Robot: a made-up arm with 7 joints.
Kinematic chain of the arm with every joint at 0, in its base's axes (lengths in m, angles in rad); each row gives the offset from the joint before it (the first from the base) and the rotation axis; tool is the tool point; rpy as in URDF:
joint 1: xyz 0 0 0.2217 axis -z
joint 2: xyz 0 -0.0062 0.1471 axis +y
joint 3: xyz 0 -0.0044 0.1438 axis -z
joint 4: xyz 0 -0.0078 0.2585 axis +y
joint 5: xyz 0 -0.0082 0.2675 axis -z
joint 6: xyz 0 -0.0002 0.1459 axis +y
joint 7: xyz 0 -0.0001 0.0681 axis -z
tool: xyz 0 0 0 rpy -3.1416 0 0
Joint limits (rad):
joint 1: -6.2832..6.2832
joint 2: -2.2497..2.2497
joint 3: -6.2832..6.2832
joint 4: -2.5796..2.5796
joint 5: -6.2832..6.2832
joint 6: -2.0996..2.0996
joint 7: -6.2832..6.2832
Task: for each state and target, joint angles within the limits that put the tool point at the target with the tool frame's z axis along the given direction. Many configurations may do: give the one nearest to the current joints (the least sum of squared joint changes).
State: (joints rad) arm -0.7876 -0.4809 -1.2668 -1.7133 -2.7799 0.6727 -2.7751
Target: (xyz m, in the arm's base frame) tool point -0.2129 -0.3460 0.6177 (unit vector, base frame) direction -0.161 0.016 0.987
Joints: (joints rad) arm -0.2410 0.0020 -0.6951 -1.7823 -3.2836 1.4457 -2.7751
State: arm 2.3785 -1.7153 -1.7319 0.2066 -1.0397 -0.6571 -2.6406
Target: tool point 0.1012 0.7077 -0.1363 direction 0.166 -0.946 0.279
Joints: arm 1.8646 -2.2287 -1.5051 -0.1636 -0.8901 -0.4402 -2.6406
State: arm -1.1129 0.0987 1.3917 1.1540 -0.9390 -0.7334 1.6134
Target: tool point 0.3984 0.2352 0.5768 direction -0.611 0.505 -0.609
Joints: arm -1.6399 0.4885 1.1679 1.9172 -1.2190 -1.4520 1.6134
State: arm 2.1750 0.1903 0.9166 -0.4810 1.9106 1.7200 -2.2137
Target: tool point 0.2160 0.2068 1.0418 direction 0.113 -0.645 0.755
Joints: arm 1.9465 -0.0750 0.7933 -0.6146 2.2641 2.0640 -2.2137
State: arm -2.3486 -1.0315 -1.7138 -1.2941 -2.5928 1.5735 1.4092
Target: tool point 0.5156 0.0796 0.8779 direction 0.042 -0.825 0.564
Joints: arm -2.6074 -0.8437 -1.9326 -0.8067 -2.7789 1.6311 1.4092
